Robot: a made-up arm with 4 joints. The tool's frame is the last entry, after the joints. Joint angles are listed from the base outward. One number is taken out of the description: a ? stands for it. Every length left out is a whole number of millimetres.
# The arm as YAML. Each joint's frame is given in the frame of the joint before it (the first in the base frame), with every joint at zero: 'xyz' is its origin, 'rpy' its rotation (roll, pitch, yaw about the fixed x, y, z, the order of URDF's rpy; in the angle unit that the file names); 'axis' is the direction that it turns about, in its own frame. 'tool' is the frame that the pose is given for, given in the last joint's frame.
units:
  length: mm
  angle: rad
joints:
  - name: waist
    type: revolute
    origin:
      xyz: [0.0, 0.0, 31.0]
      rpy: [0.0, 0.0, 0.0]
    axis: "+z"
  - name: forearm
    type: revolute
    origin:
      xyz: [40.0, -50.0, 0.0]
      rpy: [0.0, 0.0, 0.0]
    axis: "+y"
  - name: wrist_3
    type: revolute
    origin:
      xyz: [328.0, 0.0, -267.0]
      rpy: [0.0, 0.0, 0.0]
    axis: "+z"
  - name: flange
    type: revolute
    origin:
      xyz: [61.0, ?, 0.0]
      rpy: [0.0, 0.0, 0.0]
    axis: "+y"
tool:
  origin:
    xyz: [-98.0, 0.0, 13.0]
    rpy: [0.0, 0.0, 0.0]
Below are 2 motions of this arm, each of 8 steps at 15 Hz.
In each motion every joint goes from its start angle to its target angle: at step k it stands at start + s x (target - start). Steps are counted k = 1, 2, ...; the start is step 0. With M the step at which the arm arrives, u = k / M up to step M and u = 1 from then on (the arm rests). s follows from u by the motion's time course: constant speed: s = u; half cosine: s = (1 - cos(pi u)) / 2; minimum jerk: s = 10 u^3 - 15 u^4 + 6 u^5.
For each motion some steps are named. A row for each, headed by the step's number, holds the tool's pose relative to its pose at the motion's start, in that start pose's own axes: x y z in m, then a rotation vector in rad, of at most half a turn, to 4 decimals.
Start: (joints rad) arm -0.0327 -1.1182 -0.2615 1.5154
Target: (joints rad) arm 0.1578 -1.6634 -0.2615 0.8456
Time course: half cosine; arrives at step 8
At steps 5, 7, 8:
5: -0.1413 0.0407 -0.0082 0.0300 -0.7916 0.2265
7: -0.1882 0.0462 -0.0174 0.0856 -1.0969 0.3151
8: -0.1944 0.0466 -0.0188 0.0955 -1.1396 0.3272

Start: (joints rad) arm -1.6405 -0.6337 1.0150 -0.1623
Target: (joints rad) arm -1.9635 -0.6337 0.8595 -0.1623
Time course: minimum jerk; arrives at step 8
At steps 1, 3, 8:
1: -0.0018 -0.0008 0.0005 -0.0027 0.0026 -0.0063
3: -0.0303 -0.0134 0.0087 -0.0468 0.0441 -0.1083
8: -0.1109 -0.0383 0.0395 -0.1793 0.1548 -0.3915

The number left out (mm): 52.0
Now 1 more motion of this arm.
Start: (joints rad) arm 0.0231 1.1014 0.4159 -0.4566
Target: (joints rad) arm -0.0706 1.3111 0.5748 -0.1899
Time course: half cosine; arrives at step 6
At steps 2, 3, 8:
2: -0.0191 0.0075 0.0005 0.0499 0.1053 0.0101
3: -0.0371 0.0154 0.0016 0.1014 0.2085 0.0237
8: -0.0696 0.0324 0.0056 0.2086 0.4084 0.0625

